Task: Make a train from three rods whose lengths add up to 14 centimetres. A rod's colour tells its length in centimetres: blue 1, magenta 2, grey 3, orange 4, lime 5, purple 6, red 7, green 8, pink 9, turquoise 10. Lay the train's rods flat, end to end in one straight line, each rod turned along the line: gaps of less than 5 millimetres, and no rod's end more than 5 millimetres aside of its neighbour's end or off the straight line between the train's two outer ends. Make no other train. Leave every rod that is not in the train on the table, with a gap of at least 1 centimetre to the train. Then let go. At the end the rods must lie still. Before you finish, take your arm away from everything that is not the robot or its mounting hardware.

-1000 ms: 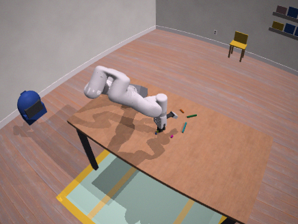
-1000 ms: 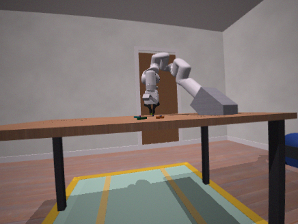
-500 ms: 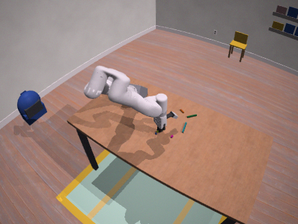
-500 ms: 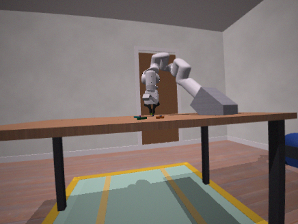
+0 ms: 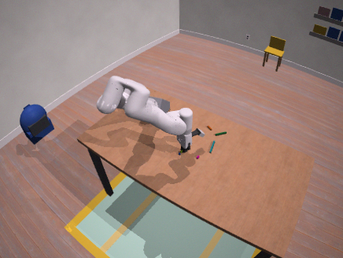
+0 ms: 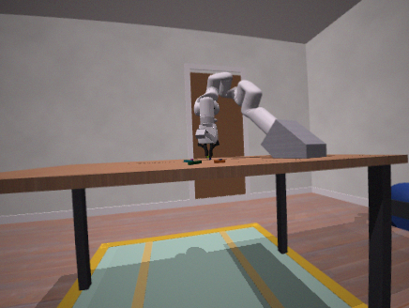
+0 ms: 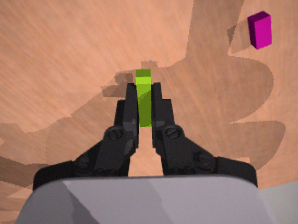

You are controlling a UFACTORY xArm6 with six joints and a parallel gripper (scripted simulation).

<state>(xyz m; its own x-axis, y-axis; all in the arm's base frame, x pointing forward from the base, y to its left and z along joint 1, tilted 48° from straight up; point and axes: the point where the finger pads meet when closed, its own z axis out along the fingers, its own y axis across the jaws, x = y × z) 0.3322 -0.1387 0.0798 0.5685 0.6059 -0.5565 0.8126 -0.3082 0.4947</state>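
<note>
My gripper is now 25 cm to the right of the green rod, 16 cm short of it and 3 cm above it. Round my hand: turquoise rod: 14 cm ahead, 11 cm to the left, 3 cm below; then lime rod: 2 cm below; then magenta rod: 9 cm ahead, 3 cm below.
</note>
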